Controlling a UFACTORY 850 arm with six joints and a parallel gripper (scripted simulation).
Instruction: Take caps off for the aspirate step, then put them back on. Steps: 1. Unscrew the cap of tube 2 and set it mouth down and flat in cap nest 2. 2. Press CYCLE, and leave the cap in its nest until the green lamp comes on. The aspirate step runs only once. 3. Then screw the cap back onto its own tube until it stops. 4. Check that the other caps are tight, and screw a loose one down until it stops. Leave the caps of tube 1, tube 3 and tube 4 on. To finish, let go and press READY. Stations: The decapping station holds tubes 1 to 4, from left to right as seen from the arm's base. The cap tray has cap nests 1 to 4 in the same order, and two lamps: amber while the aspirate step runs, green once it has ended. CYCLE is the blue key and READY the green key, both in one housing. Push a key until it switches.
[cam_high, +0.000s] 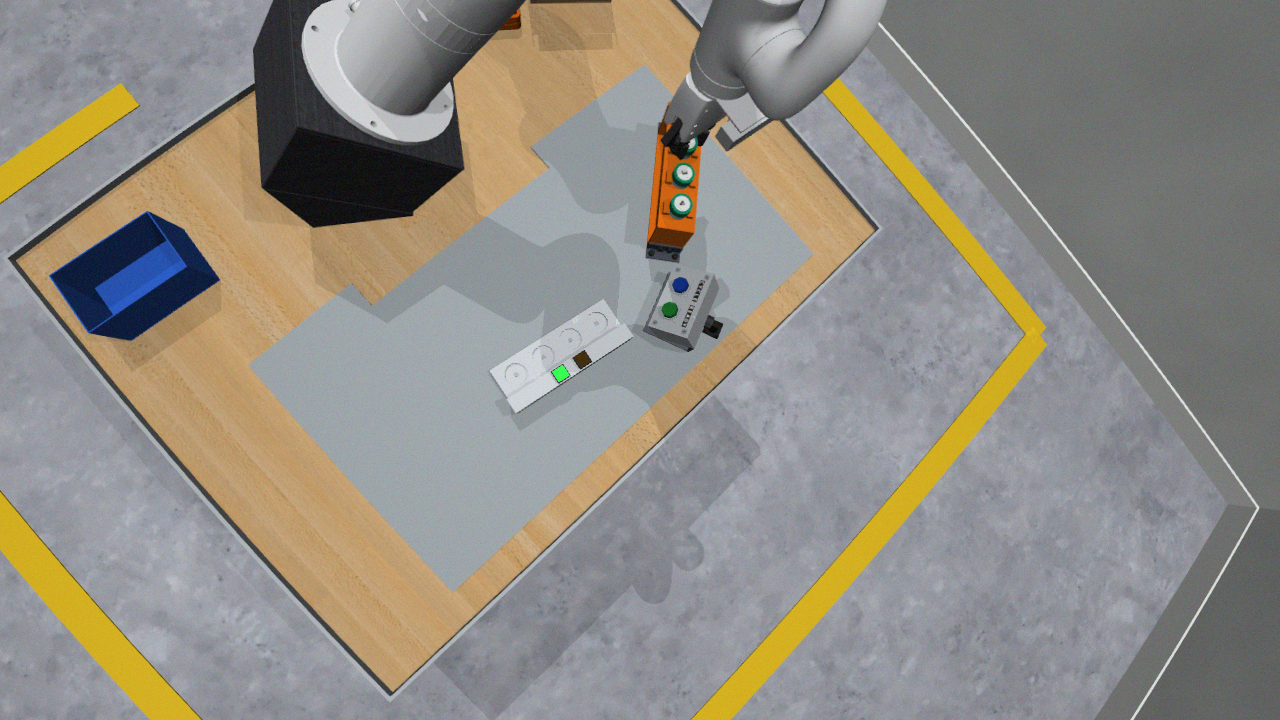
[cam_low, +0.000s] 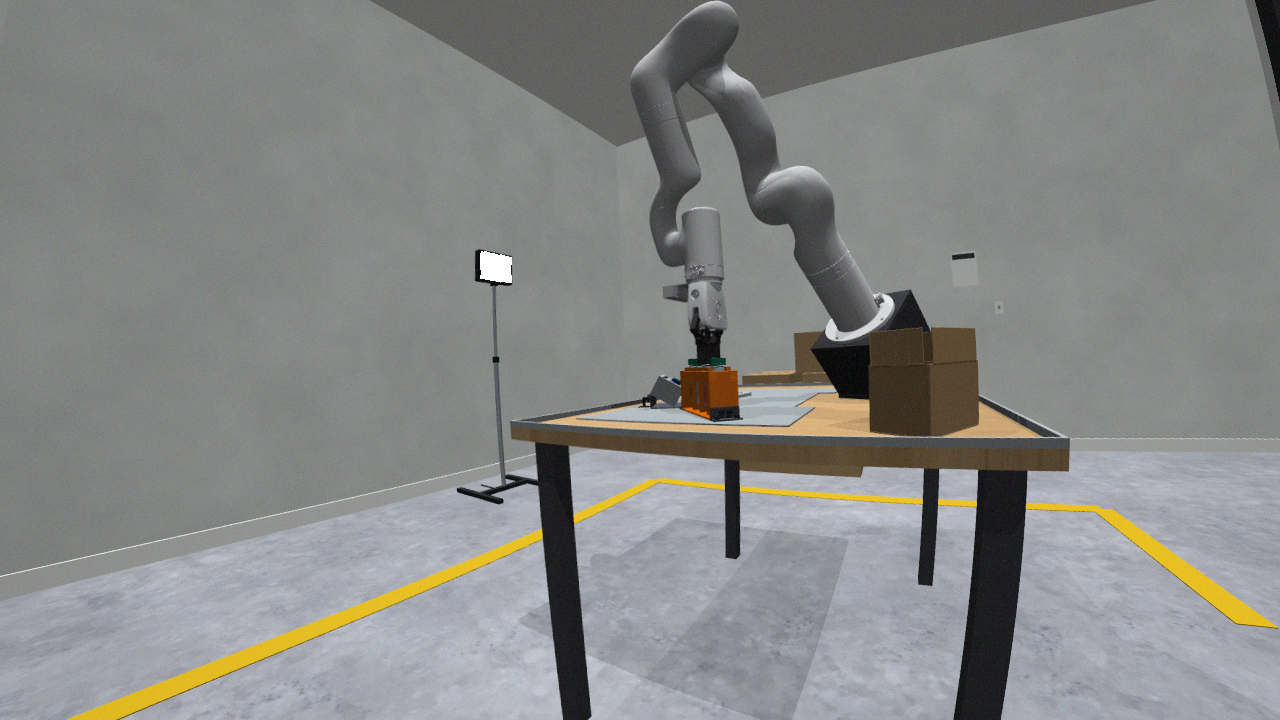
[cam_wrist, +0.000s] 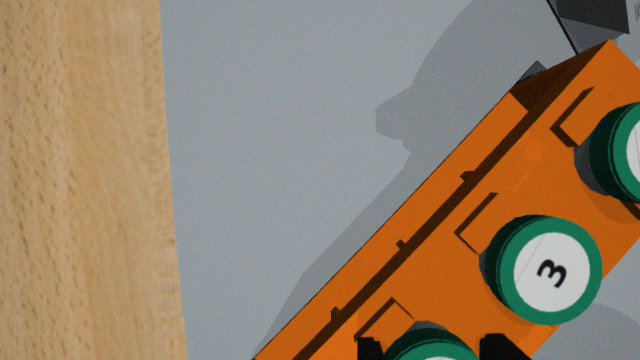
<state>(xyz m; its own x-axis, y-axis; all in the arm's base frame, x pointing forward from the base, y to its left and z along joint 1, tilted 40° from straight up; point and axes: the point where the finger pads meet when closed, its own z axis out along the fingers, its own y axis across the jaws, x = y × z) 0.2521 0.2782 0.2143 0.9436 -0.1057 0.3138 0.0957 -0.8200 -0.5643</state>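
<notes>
Now: hand 1 cm above the green-rimmed cap. Also, from my hand: blue cycle key 18 cm ahead, 12 cm to the right, 6 cm below; key housing 21 cm ahead, 14 cm to the right, 8 cm below; green ready key 21 cm ahead, 16 cm to the right, 6 cm below.
</notes>
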